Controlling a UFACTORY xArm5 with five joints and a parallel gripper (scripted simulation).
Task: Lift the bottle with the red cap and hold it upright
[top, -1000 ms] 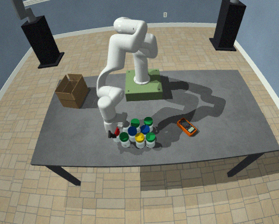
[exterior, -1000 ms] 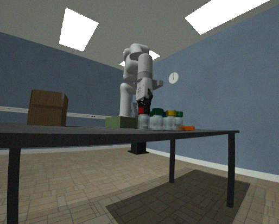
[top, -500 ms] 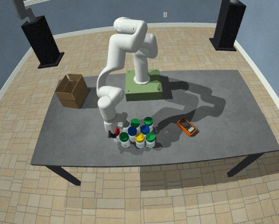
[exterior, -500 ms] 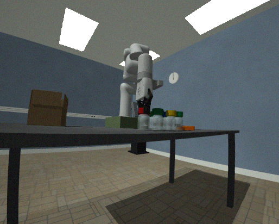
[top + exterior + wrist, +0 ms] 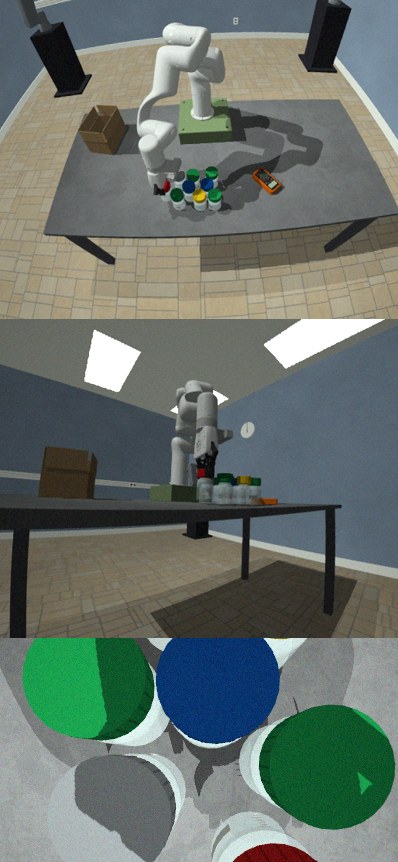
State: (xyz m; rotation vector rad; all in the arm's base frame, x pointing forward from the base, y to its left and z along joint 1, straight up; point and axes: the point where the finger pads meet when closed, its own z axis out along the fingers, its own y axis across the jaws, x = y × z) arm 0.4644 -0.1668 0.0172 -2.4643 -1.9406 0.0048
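My gripper is now 6 cm to the right of the grey-capped bottle, 6 cm past it and 6 cm above it. The rest, counted from my hand: orange multimeter (46 cm to the left, 9 cm below, 6 cm behind); then red-capped bottle (5 cm below); then yellow-capped bottle (15 cm to the left, 6 cm below, 5 cm ahead).
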